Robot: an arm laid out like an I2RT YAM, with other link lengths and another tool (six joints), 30 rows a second.
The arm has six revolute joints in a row. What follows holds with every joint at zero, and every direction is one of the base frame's.
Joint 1 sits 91.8 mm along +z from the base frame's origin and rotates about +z.
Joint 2 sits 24.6 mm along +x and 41.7 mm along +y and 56.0 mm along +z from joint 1 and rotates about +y.
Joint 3 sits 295.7 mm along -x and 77.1 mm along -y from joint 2 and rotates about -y.
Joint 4 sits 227.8 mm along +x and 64.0 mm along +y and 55.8 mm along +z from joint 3 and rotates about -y.
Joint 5 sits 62.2 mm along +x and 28.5 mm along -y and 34.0 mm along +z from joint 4 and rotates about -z.
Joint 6 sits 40.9 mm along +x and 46.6 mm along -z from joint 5 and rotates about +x.
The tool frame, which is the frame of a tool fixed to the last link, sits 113.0 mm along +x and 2.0 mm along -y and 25.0 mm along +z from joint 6; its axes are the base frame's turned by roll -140.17, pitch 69.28 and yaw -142.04 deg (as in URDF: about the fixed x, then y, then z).
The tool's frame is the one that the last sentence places.
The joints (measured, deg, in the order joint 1, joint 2, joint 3, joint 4, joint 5, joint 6), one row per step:
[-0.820, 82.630, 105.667, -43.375, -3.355, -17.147]
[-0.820, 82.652, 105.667, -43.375, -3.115, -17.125]
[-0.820, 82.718, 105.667, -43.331, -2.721, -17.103]
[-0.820, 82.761, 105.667, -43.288, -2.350, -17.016]
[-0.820, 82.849, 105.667, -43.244, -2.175, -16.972]
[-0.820, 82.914, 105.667, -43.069, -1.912, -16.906]
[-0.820, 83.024, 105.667, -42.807, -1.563, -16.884]
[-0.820, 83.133, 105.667, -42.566, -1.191, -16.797]
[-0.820, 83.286, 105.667, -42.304, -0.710, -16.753]
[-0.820, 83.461, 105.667, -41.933, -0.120, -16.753]
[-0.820, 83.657, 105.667, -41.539, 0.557, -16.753]
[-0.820, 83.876, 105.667, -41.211, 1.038, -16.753]
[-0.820, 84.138, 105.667, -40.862, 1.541, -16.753]
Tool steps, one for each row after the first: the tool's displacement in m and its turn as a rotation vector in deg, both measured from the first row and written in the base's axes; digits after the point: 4 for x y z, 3 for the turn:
[0.0002, -0.0007, -0.0002, -0.063, 0.024, -0.233]
[0.0007, -0.0017, -0.0004, -0.179, 0.049, -0.610]
[0.0011, -0.0028, -0.0006, -0.226, 0.054, -0.988]
[0.0018, -0.0033, -0.0010, -0.246, 0.100, -1.167]
[0.0024, -0.0040, -0.0008, -0.276, -0.007, -1.437]
[0.0035, -0.0050, -0.0005, -0.376, -0.157, -1.772]
[0.0045, -0.0060, -0.0003, -0.423, -0.286, -2.152]
[0.0058, -0.0073, -0.0004, -0.546, -0.393, -2.619]
[0.0074, -0.0089, -0.0002, -0.747, -0.588, -3.174]
[0.0091, -0.0108, 0.0000, -0.975, -0.785, -3.812]
[0.0108, -0.0121, -0.0002, -1.136, -0.893, -4.265]
[0.0129, -0.0135, -0.0007, -1.305, -0.980, -4.739]

